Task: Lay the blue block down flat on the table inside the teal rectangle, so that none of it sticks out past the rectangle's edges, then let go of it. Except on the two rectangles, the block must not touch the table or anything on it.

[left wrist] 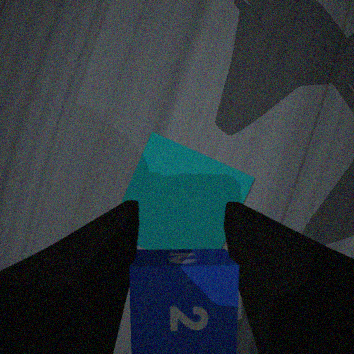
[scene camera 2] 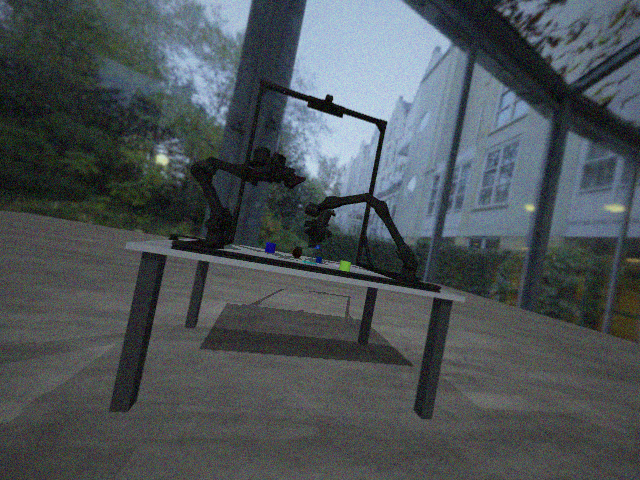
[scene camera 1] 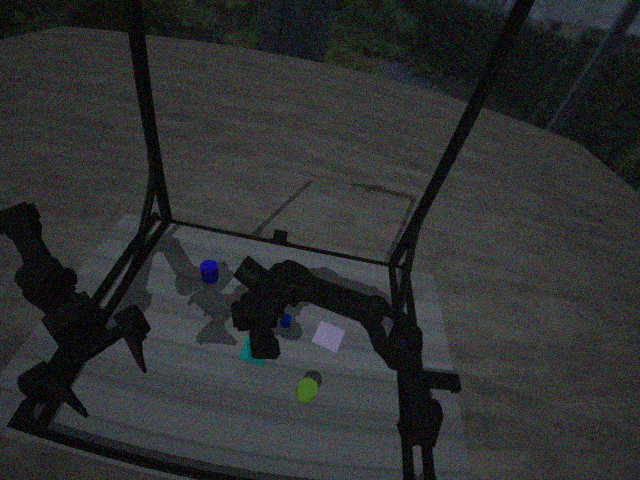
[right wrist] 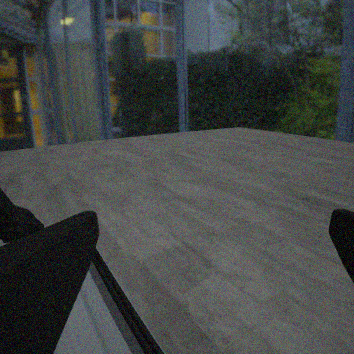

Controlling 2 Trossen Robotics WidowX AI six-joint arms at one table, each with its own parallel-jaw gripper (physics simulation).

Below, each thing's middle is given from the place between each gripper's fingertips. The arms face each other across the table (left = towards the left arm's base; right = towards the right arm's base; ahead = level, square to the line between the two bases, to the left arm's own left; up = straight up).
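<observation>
Teal rectangle [left wrist: 181, 193]: 34 cm below my right hand, 12 cm to the left of it, 27 cm behind it.
My left hand, relative to the teal rectangle: 7 cm above, 1 cm to the right.
</observation>
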